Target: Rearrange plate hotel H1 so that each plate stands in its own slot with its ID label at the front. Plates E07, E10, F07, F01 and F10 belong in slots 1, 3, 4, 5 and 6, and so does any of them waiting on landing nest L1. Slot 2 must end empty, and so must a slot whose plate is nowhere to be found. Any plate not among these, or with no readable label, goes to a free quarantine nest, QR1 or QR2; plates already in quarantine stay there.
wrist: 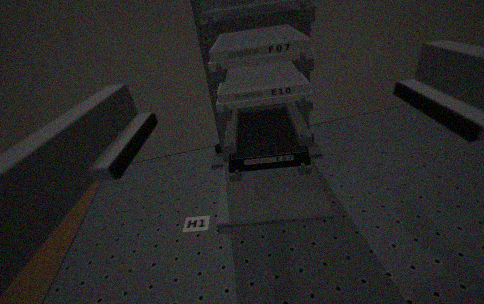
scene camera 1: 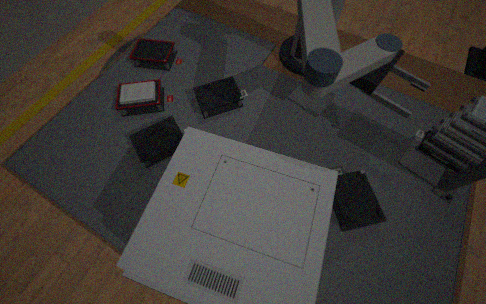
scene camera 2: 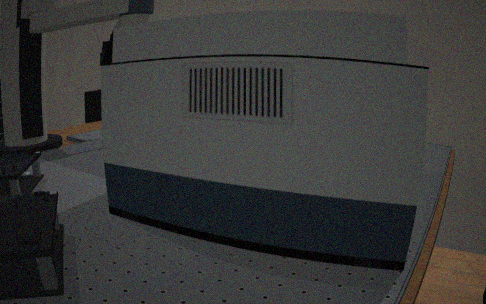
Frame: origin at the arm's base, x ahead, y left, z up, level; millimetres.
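Seen in the pictures: gripper, fingertip midpoint: (wrist: 269, 86) (scene camera 1: 418, 100); arm's base, origin of the base link: (scene camera 2: 27, 148).
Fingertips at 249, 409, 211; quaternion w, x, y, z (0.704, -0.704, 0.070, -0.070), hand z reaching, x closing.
Observation:
Offsets run from my fingertips to a thing's middle, as dx, dy, dz. "spot": to the spot under its first point.
Hotel H1 @(spot: +68, +154, -191) (scene camera 1: 422, 167) (wrist: 280, 200) stands at the right of scene camera 1. In the wrist view, a black plate @(+33, +159, -111) (wrist: 265, 130) with a faint label, apparently E07, sits in the lowest slot. Bare rails show above it, then white plate E10 @(+33, +159, -40) (wrist: 265, 82) and white plate F07 @(+33, +159, -5) (wrist: 260, 42), labels facing the camera. The top of the hotel is cut off. My gripper (scene camera 1: 419, 101) (wrist: 269, 86) is open and empty, in front of the hotel. One red-rimmed nest @(spot: +397, -893, -137) (scene camera 1: 119, 102) holds a white plate @(+328, -873, -142) (scene camera 1: 137, 93); another red-rimmed nest @(+116, -982, -171) (scene camera 1: 152, 49) shows a dark top without a white plate.
A large white instrument @(+557, -293, -76) (scene camera 1: 260, 210) (scene camera 2: 260, 150) stands in the foreground. Dark nests @(spot: +185, -596, -149) (scene camera 1: 219, 96) @(spot: +456, -680, -149) (scene camera 1: 156, 141) @(spot: +310, -12, -149) (scene camera 1: 359, 201) stand around it; their tags are unreadable. A dark nest also shows at the left of scene camera 2 (scene camera 2: 30, 220). An H1 tag @(-74, +124, -198) (wrist: 196, 223) lies beside the hotel base.

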